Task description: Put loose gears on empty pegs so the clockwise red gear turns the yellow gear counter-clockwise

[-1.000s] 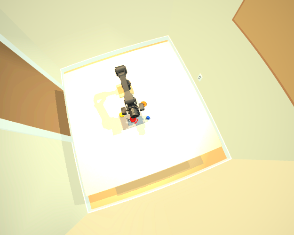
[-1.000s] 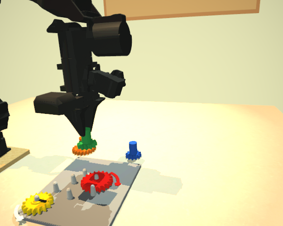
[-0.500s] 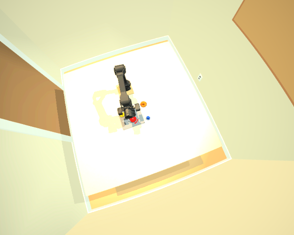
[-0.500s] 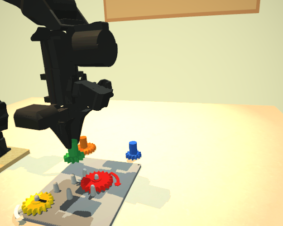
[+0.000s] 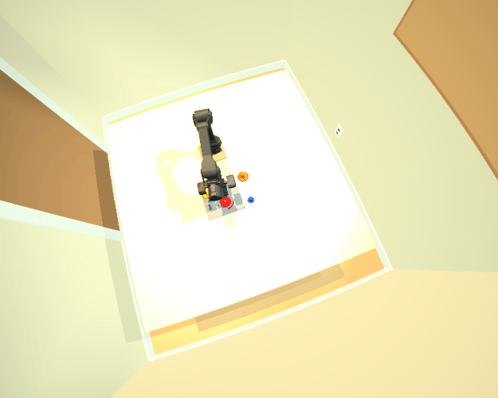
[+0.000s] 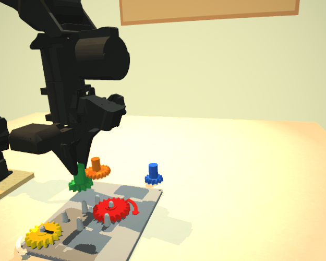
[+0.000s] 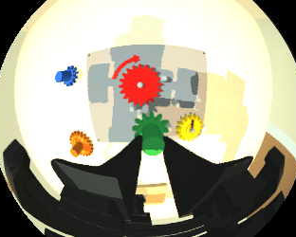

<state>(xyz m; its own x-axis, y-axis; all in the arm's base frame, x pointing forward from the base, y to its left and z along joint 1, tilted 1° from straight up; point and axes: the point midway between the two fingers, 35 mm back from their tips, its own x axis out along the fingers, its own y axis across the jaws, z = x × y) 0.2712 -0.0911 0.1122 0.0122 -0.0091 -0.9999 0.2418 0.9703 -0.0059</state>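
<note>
Right now the green gear is 10 mm below my gripper tip. The rest, counted from my gripper tip: yellow gear: 40 mm behind, 70 mm to the right, 70 mm below; then red gear: 50 mm ahead, 70 mm below; then red arrow: 80 mm ahead, 20 mm to the left, 80 mm below.
</note>
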